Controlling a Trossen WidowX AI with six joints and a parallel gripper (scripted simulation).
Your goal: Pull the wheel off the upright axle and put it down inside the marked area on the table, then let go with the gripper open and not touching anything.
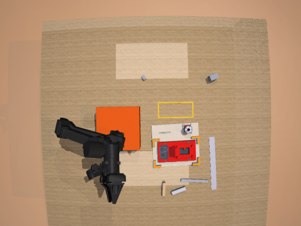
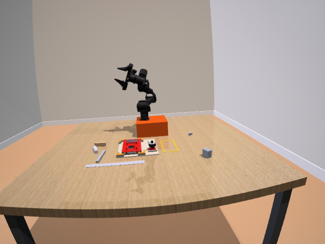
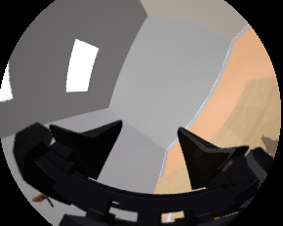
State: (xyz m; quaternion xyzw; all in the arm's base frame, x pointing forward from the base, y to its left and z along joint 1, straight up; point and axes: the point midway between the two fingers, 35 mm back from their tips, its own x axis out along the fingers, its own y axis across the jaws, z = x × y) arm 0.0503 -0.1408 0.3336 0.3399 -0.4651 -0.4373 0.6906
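My gripper tip is now 40 cm above the grey wheel, 29 cm short of it and 27 cm to the right of it.
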